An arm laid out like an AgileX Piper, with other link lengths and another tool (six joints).
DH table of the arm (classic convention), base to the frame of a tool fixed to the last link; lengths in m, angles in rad. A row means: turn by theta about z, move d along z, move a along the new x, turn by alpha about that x. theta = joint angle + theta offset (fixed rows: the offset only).
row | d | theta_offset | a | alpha
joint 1 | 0.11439 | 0 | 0 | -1.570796
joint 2 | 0 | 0.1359 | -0.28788 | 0
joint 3 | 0 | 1.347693 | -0.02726 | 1.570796
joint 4 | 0.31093 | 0 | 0 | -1.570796
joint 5 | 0 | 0 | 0 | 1.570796
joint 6 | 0.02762 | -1.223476 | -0.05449 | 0.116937
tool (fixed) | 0.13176 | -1.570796 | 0 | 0
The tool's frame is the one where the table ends.
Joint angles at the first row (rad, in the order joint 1, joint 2, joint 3, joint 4, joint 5, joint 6):
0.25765 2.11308 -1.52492 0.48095 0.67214 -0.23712
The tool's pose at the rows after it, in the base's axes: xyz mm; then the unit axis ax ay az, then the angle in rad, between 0 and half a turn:
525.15 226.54 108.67 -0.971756 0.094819 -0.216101 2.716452
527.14 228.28 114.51 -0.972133 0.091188 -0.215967 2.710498
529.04 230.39 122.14 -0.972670 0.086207 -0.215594 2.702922
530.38 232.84 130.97 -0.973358 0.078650 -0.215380 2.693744
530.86 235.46 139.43 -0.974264 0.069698 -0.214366 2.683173
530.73 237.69 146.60 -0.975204 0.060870 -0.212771 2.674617
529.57 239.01 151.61 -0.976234 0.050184 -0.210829 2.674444
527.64 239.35 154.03 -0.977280 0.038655 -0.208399 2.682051
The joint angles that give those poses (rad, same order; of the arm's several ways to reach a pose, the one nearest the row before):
0.25764 2.11541 -1.54104 0.48028 0.68512 -0.23713
0.25764 2.11747 -1.56266 0.47982 0.70422 -0.23725
0.25765 2.11862 -1.58835 0.47981 0.72875 -0.23835
0.25765 2.11871 -1.61564 0.48186 0.75644 -0.24466
0.25765 2.11872 -1.64120 0.48727 0.78483 -0.25569
0.25765 2.11872 -1.66320 0.49148 0.81121 -0.26633
0.25796 2.11764 -1.67963 0.48675 0.83521 -0.27607
0.25840 2.11603 -1.68979 0.47454 0.85557 -0.28489

